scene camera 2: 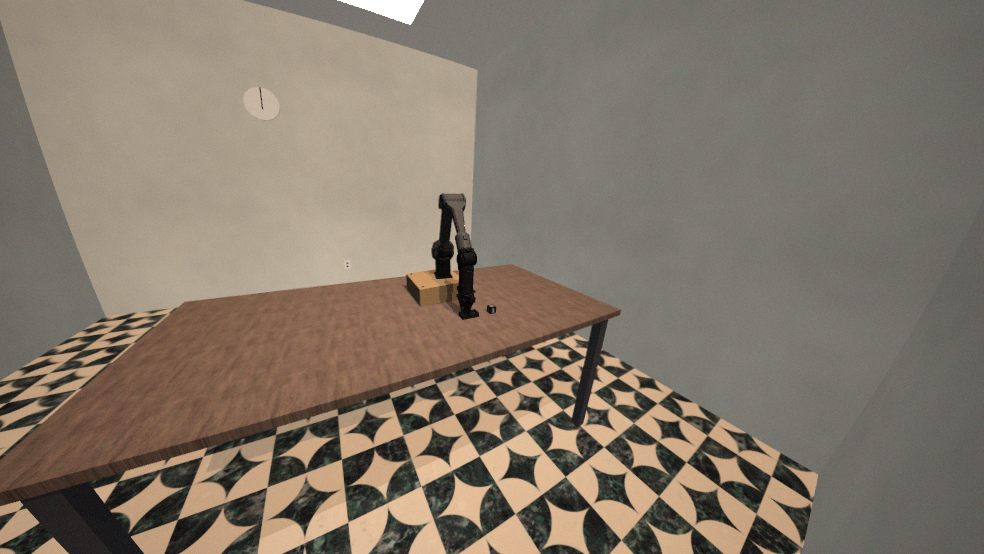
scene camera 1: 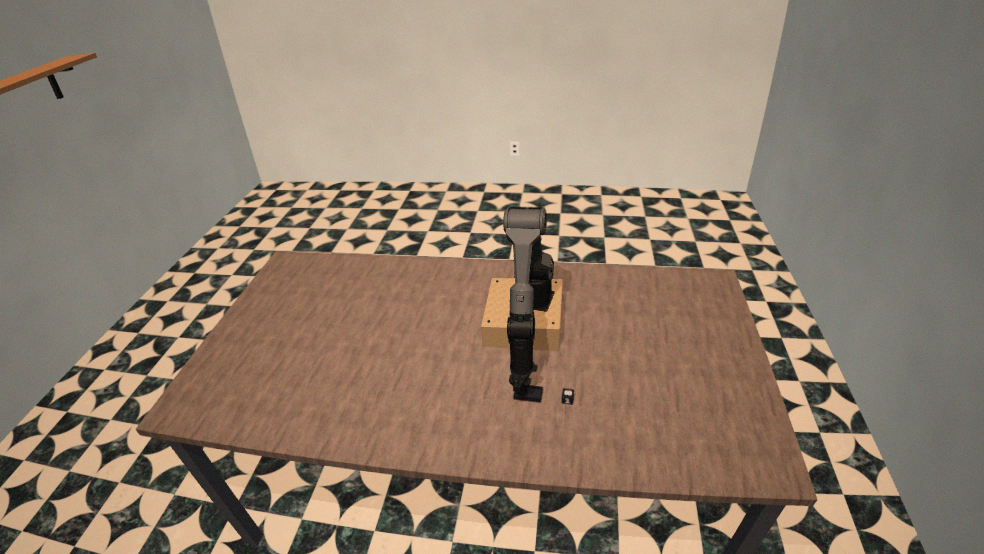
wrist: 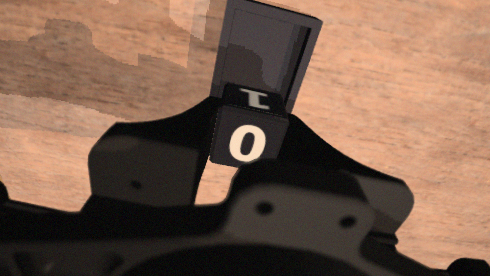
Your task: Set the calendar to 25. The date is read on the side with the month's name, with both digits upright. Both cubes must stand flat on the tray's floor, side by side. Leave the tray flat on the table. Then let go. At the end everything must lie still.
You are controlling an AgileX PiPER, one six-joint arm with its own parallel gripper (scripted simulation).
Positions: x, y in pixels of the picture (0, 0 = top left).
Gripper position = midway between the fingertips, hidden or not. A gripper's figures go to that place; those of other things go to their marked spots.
Scene:
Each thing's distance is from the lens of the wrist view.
my gripper (wrist: 247, 122): 0.13 m
dark cube (wrist: 251, 124): 0.11 m

